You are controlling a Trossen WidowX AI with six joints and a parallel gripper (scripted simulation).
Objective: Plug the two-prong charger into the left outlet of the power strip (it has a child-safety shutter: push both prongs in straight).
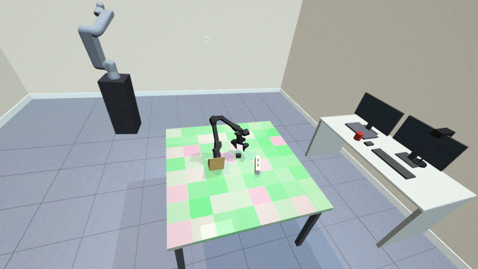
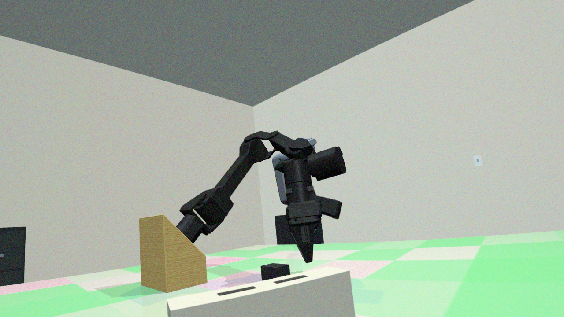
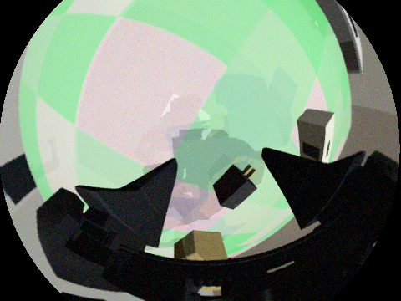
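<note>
Right now my gripper tip is 6 cm to the left of the black charger, 2 cm above it and 1 cm past it.
</note>
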